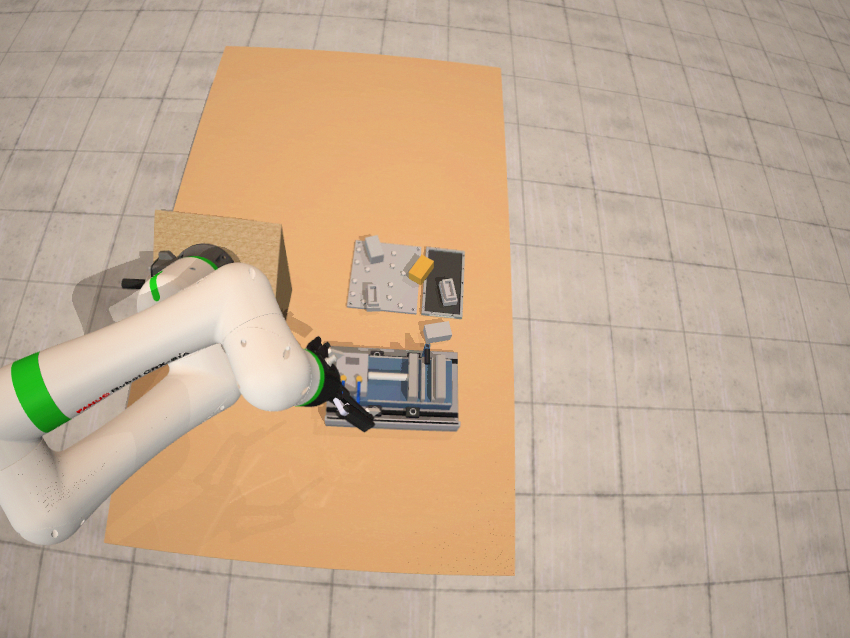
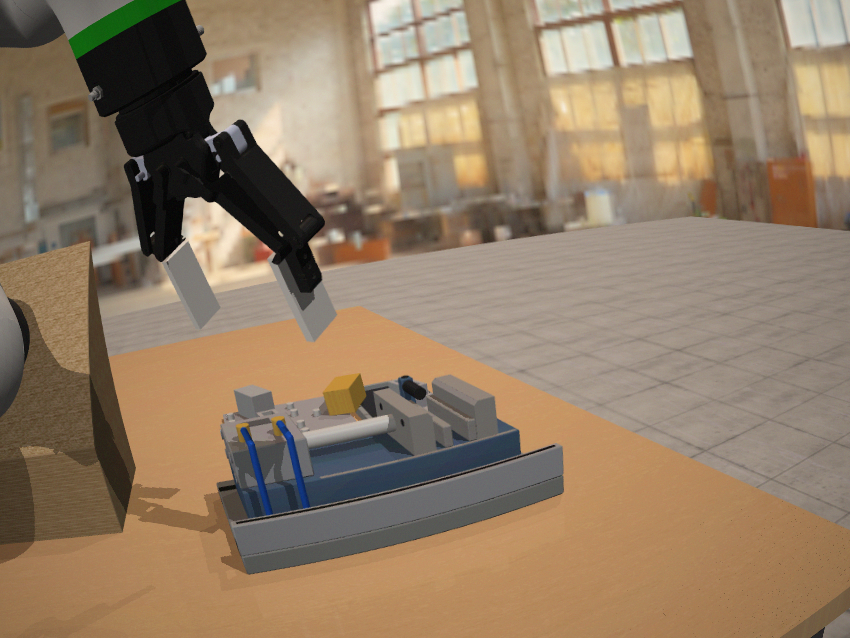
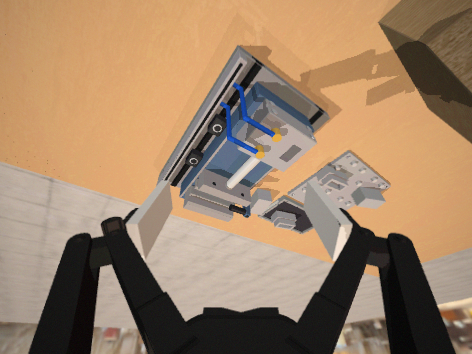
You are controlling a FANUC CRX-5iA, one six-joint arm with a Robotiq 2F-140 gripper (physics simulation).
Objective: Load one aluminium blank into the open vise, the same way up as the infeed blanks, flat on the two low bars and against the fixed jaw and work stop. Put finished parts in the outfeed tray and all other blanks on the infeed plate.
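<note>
My gripper (image 1: 345,384) (image 2: 255,302) (image 3: 238,194) is open and empty, high above the vise's left part. The vise's moving jaw (image 1: 414,377) (image 2: 405,422) and fixed jaw (image 1: 439,377) (image 2: 463,405) stand apart, with no blank seen between them. The work stop (image 1: 427,354) (image 2: 411,388) is at the gap's far end. A plain grey blank (image 1: 437,331) (image 3: 261,200) lies on the table between vise and outfeed tray (image 1: 444,264). Another grey blank (image 1: 373,248) (image 2: 253,401) (image 3: 369,198) is on the infeed plate (image 1: 405,295). A pocketed part (image 1: 447,291) (image 3: 284,219) is in the tray.
A second pocketed part (image 1: 372,295) (image 3: 334,181) is at the infeed plate's near-left corner. A yellow block (image 1: 420,269) (image 2: 343,394) lies at the plate's right edge, beside the tray. Blue hoses (image 2: 255,473) (image 3: 245,105) rise at the vise's left end. A wooden block (image 2: 48,412) stands left.
</note>
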